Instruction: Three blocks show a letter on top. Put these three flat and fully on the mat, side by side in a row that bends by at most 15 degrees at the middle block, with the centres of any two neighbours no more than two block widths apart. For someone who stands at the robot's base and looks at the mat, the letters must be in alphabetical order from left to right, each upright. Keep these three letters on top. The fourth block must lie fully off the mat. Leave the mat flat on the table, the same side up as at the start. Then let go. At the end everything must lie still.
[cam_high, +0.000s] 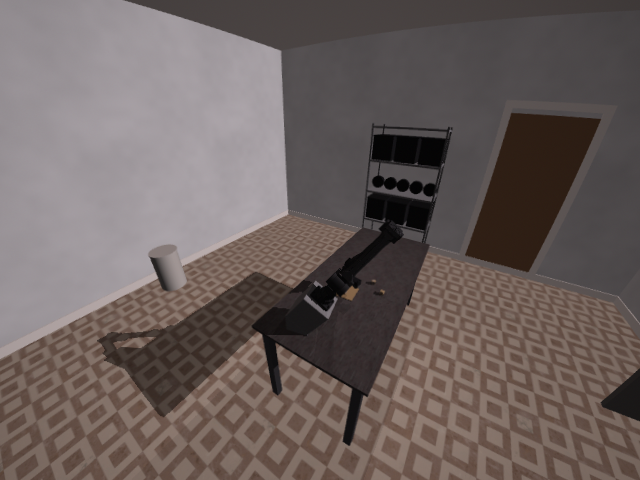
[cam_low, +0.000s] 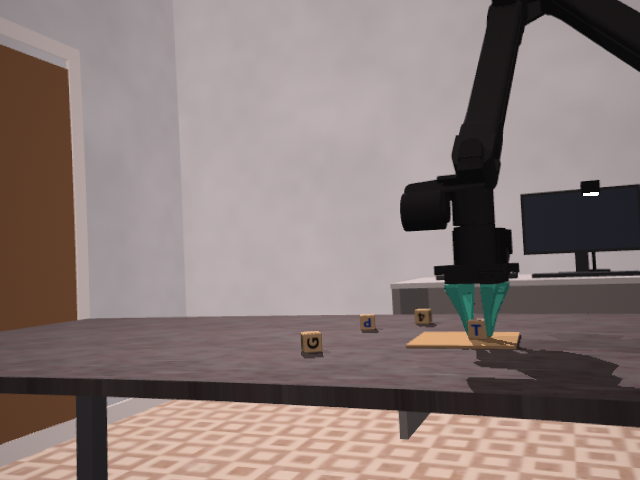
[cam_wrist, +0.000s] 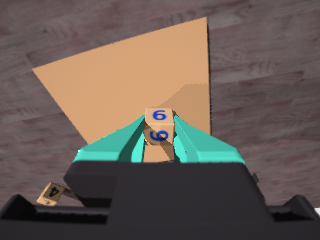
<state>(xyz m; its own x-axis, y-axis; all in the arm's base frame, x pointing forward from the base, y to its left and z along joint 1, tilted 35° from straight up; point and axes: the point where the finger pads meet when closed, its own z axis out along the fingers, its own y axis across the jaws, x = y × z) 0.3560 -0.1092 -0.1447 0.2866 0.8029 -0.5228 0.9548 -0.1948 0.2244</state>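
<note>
Now: the block right at my hand. From my hand the other things lie so: mat (20 mm ahead, 10 mm below).
</note>
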